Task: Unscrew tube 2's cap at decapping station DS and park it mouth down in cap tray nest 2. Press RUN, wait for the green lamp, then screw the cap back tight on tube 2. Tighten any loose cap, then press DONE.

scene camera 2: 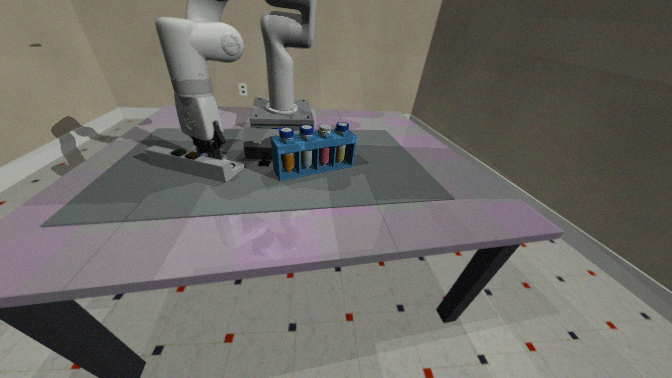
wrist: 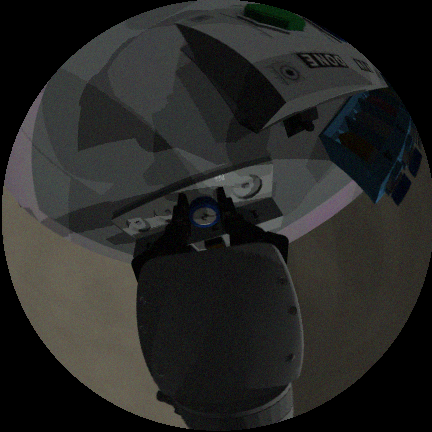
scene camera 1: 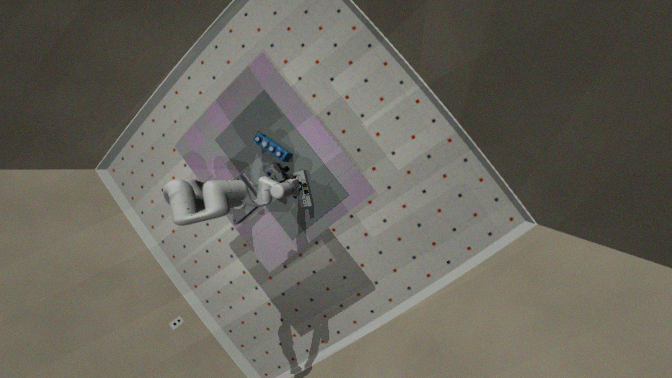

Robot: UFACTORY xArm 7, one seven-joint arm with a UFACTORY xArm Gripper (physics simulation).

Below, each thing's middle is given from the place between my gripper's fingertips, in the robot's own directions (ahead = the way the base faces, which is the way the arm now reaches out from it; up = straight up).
Scene:
My gripper is now 8 cm past the grey control box (scene camera 2: 257, 141), 13 cm to the right of it and 3 cm below it. Also, from my hand: blue cap marked 2 (wrist: 203, 211): 2 cm above.

